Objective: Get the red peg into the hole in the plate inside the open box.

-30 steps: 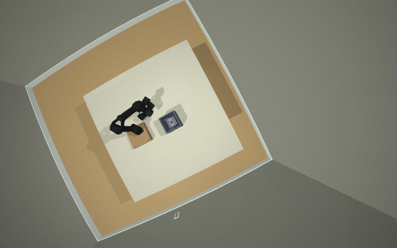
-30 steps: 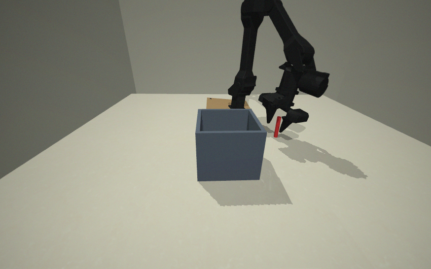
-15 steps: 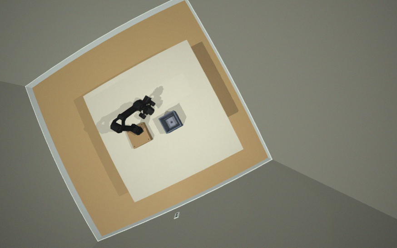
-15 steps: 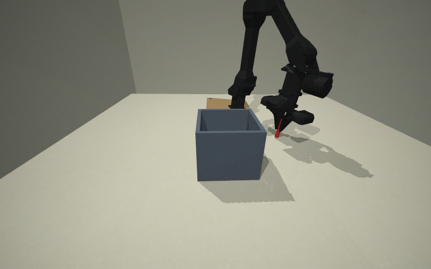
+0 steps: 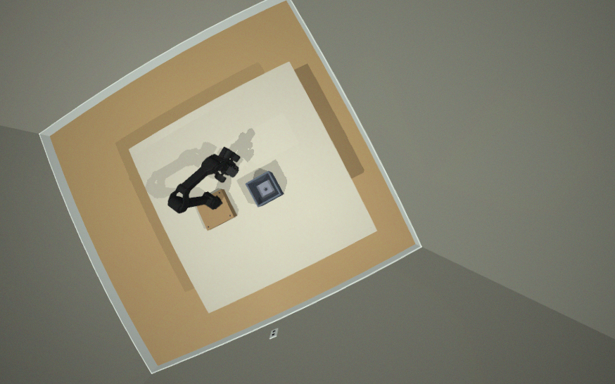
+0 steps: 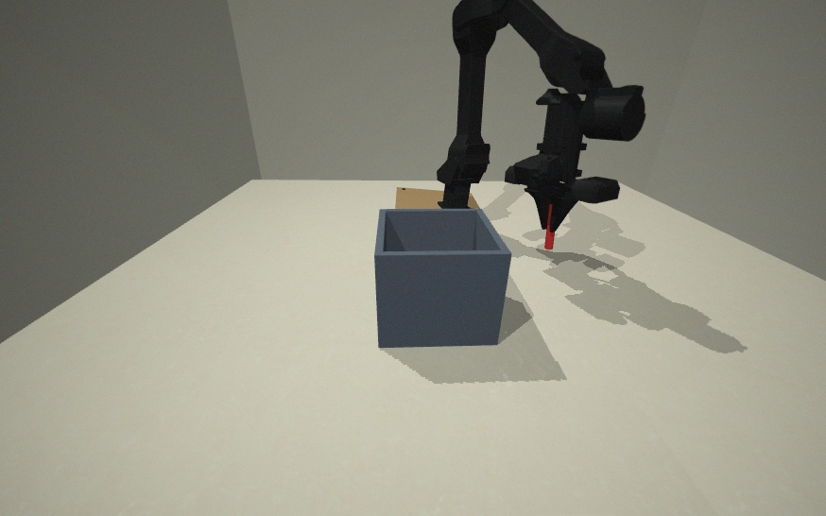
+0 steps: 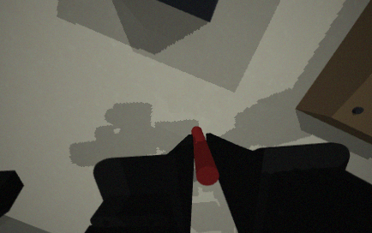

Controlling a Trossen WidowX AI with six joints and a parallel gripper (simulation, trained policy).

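Now: gripper tip 230 mm to the left of the pale plate, 80 mm short of it and 40 mm above it. Also, from my gripper tip: red peg (10 mm to the left).
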